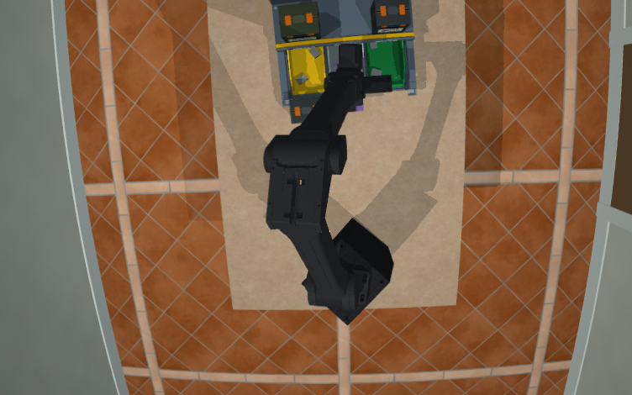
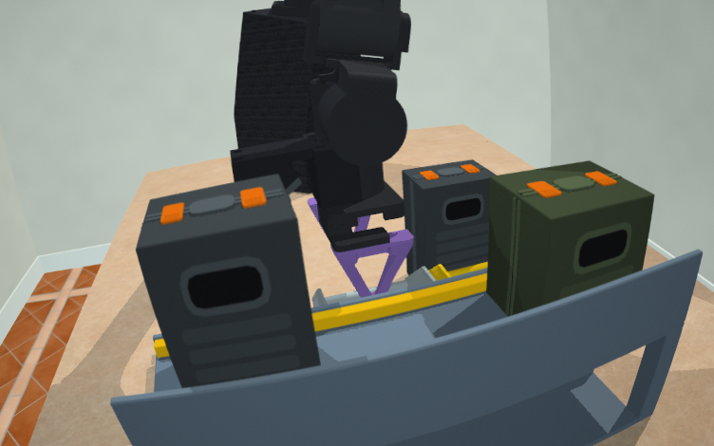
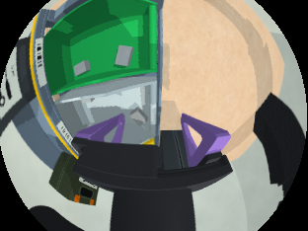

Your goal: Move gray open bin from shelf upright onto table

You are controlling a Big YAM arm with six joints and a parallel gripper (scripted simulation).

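Now: the gray open bin 80 mm ahead of my hand, 20 mm to the left of it and 20 mm below it. The rest, counted from my hand: green bin (100 mm to the right, 100 mm ahead, 20 mm below); yellow bin (130 mm to the left, 60 mm ahead, 20 mm below); yellow rail (130 mm ahead, 50 mm above, 20 mm to the left).
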